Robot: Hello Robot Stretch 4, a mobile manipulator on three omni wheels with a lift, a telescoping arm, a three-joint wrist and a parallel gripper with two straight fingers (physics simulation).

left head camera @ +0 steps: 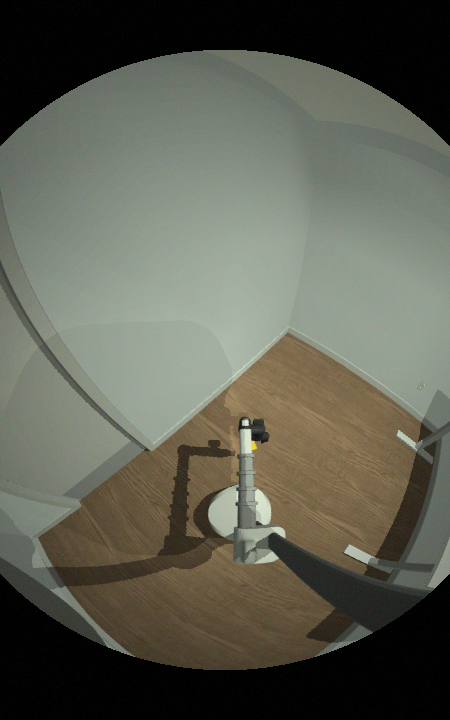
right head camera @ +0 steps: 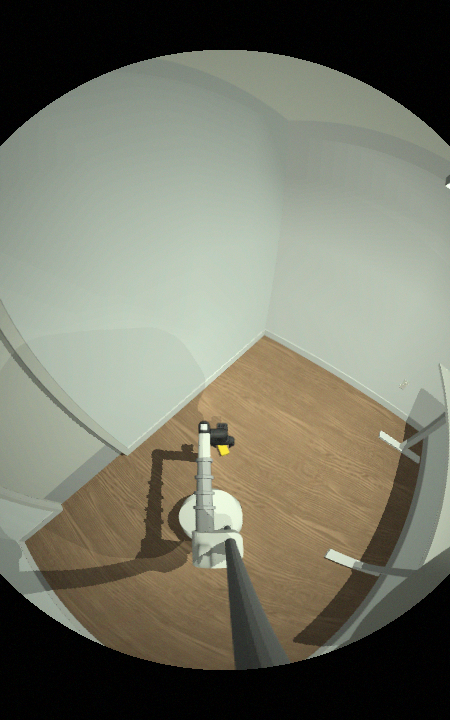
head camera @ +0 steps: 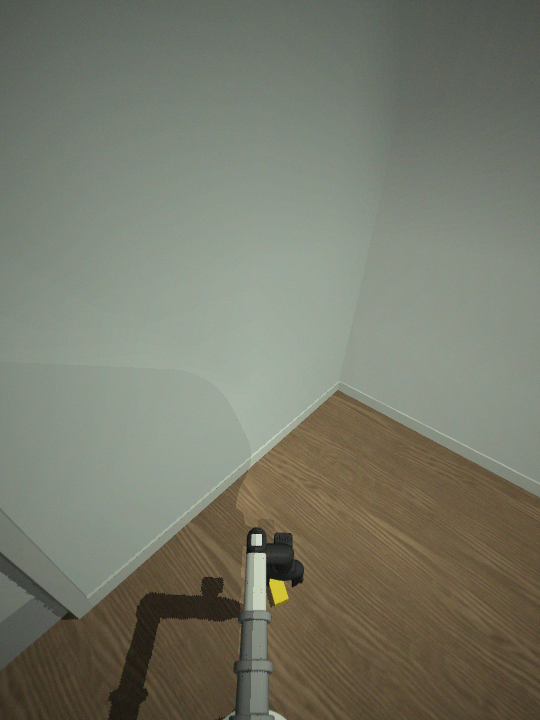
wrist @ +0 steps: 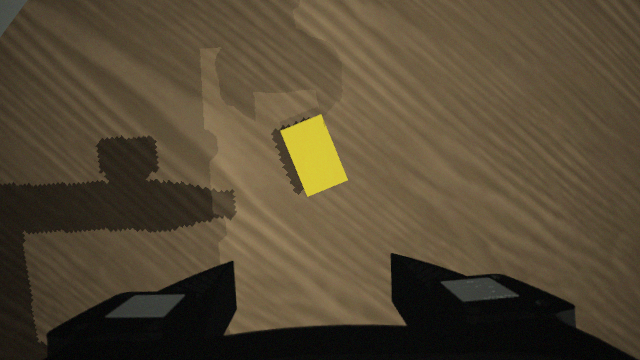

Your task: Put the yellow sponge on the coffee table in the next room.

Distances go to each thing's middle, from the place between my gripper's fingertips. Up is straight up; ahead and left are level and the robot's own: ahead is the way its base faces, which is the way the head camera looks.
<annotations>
I see my gripper 32 cm above the yellow sponge (wrist: 309, 143), 7 cm short of it and 1 cm to the left of it.
</annotations>
